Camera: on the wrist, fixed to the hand. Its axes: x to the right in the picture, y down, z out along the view.
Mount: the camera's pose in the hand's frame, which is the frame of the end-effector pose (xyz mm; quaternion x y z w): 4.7 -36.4 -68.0 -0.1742 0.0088 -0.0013 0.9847
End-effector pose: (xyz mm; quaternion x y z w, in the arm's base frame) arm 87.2 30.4 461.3 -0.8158 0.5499 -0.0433 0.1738
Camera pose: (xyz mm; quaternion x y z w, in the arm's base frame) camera 103.3 22.3 536.4 -0.8339 0.5495 0.0457 0.0241
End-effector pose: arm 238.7 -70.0 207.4 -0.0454 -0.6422 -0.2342 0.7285
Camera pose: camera 286.6 -128.5 191.7 -0.1687 -0.5852 -0.3438 0.7148
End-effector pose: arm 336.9 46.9 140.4 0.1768 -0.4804 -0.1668 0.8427
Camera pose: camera 394.2 22.0 94.9 0.0294 -0.4363 -0.2475 0.8646
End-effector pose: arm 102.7 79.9 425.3 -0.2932 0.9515 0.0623 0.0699
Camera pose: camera 112.9 36.6 488.5 -0.3027 0.9263 0.2244 0.0095
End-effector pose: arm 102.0 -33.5 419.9 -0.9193 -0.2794 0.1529 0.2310
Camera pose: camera 117.5 -27.0 495.3 -0.9465 -0.3009 0.0935 0.0700
